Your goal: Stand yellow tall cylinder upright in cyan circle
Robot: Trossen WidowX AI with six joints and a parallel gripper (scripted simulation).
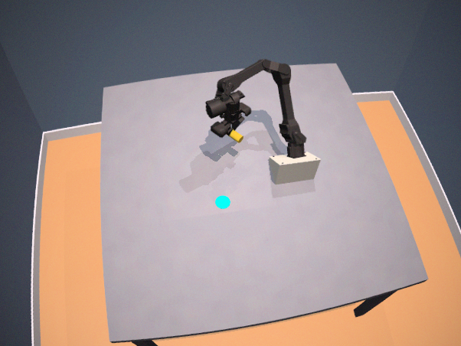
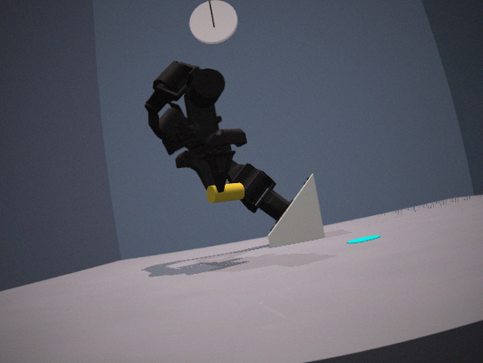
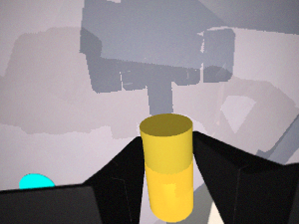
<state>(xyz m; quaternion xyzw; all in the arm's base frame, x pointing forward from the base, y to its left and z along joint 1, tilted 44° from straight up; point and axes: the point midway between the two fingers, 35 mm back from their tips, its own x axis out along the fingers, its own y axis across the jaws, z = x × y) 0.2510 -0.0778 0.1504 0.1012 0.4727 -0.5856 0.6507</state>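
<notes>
Now: the cyan circle 230 mm to the left of my gripper tip, 130 mm below it and 110 mm ahead of it. The rest, counted from my gripper tip: yellow tall cylinder 20 mm to the left, 10 mm behind.
</notes>
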